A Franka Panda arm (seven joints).
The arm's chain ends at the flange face. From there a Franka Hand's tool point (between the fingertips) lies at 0.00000 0.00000 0.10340 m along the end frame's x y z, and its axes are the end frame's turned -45 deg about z.
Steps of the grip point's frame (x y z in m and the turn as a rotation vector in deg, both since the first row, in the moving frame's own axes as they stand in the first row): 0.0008 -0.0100 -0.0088 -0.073 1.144 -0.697; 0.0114 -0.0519 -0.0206 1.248 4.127 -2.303; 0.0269 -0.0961 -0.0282 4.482 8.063 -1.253; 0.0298 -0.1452 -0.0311 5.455 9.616 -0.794; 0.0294 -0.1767 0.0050 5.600 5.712 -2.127
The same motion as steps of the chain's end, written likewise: -0.0080 -0.0063 -0.0088 0.757 0.861 -0.697; -0.0322 -0.0378 -0.0203 3.801 2.036 -2.303; -0.0533 -0.0710 -0.0269 8.871 2.532 -1.253; -0.0867 -0.1046 -0.0292 10.657 2.942 -0.794; -0.1040 -0.1313 0.0060 7.999 0.079 -2.127
